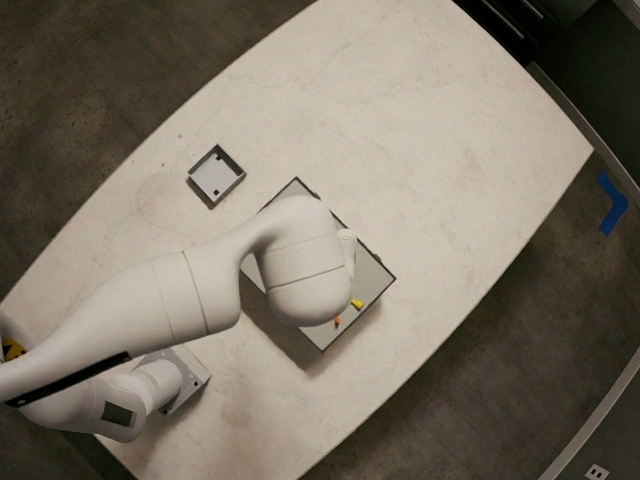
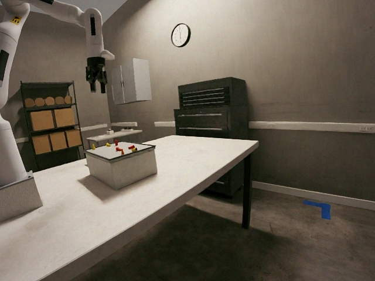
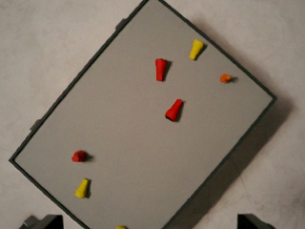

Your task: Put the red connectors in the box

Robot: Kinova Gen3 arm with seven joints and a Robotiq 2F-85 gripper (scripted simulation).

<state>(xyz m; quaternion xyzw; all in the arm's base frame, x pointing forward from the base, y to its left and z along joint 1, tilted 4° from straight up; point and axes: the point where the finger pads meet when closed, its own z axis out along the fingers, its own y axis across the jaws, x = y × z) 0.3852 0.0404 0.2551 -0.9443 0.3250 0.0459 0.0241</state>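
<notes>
Now: the tool case 290 mm below my hand, 50 mm ahead of it and 10 mm to the right of it.
</notes>
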